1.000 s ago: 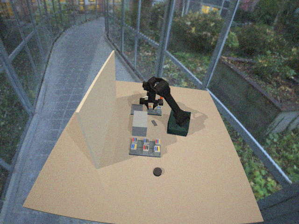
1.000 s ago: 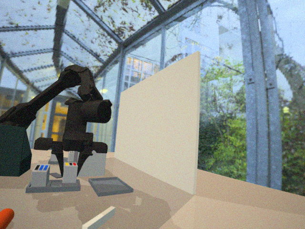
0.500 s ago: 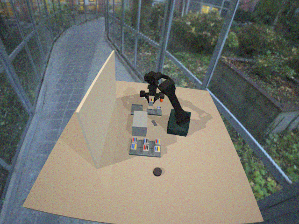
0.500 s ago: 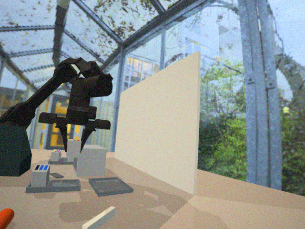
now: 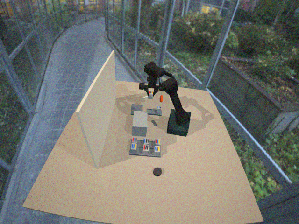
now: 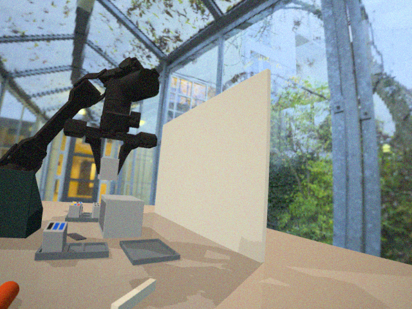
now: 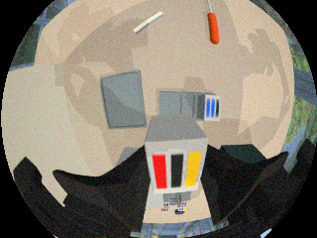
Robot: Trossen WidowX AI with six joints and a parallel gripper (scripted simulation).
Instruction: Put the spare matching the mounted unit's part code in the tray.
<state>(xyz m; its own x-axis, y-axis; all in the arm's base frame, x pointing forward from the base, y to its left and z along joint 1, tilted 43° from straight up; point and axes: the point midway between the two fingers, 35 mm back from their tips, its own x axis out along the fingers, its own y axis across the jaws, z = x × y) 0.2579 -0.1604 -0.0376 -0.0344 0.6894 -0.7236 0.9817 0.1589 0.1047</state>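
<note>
Now: the grey tray 16 cm below my gripper tip and 5 cm behind it. Round my gripper tip: tall beige partition 27 cm ahead, 24 cm to the left, 6 cm above; then grey mounted unit 21 cm to the left, 11 cm below, 3 cm ahead; then grey spare 2 cm above.
</note>
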